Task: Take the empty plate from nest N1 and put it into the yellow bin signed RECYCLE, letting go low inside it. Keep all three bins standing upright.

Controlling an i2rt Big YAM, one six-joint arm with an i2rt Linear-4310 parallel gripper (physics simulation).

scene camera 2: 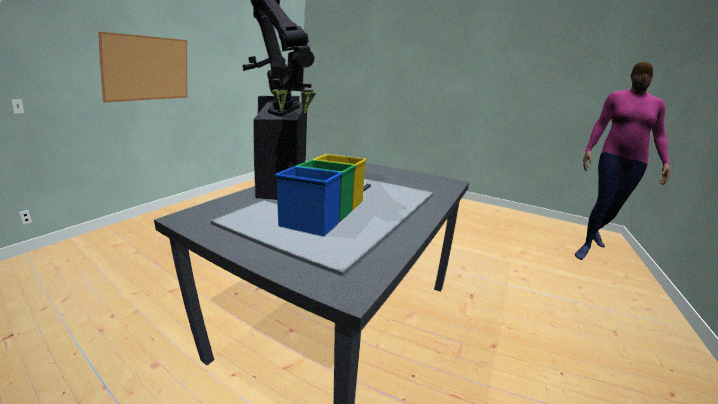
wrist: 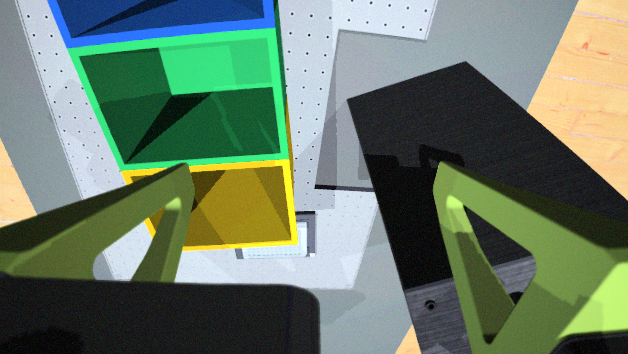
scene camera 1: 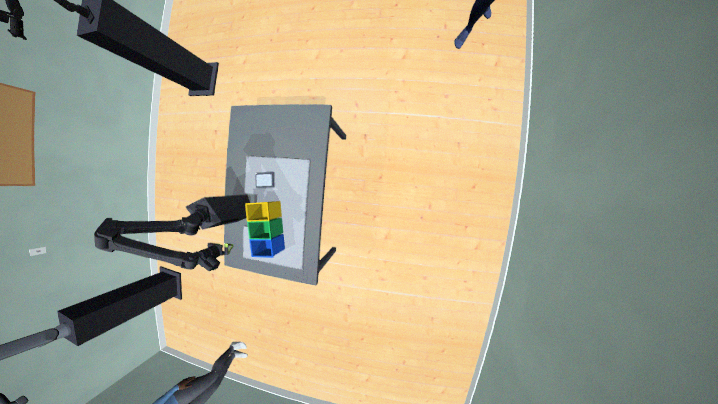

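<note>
The white plate lies in its dark-rimmed nest, beside the yellow bin. The bin partly covers it in the wrist view. No nest label is readable. The green bin stands between the yellow and blue bin; all three are upright. My gripper is open and empty, high above and to the side of the bins. The RECYCLE sign does not show.
The bins stand on a light perforated board on the dark table. The arm's black pedestal stands close beside them. People are away from the table.
</note>
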